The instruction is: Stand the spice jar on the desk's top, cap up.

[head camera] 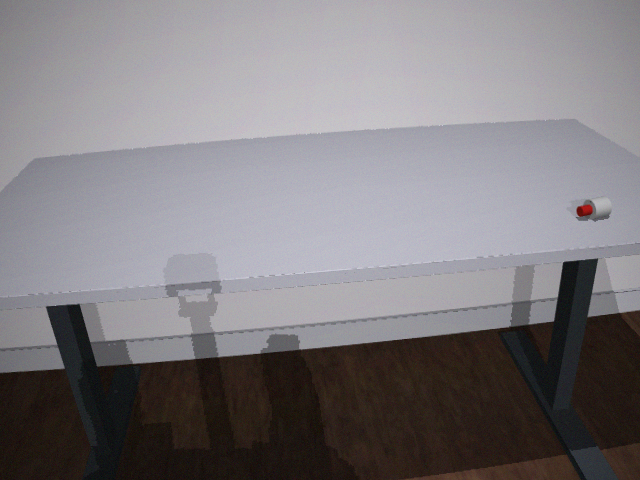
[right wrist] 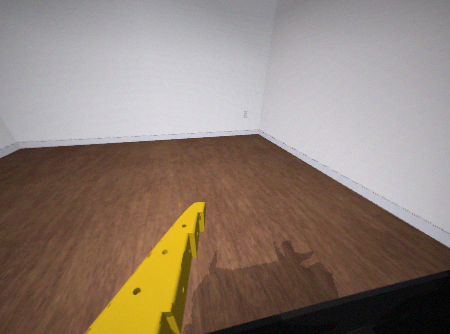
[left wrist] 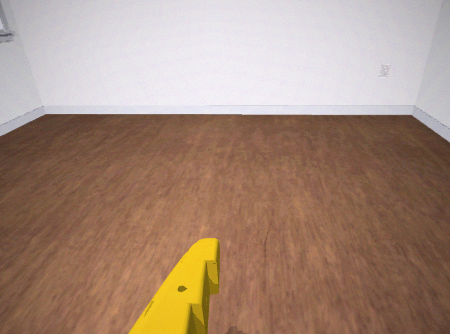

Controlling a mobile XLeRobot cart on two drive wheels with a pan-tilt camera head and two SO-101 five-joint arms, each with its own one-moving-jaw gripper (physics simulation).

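The spice jar, with a white body and a red cap, lies on its side near the right end of the desk's light grey top in the head view. Its cap points left and a little toward the front edge. My left gripper shows one yellow notched jaw in the left wrist view, so it is fully open and empty. My right gripper also shows one notched jaw, fully open and empty. The jar and desk do not show in either wrist view, and neither gripper shows in the head view.
Dark desk legs stand under the top at right and left. A pale wall rises behind the desk. The wrist views look over brown wooden floor toward walls. A black edge crosses the right wrist view's lower right.
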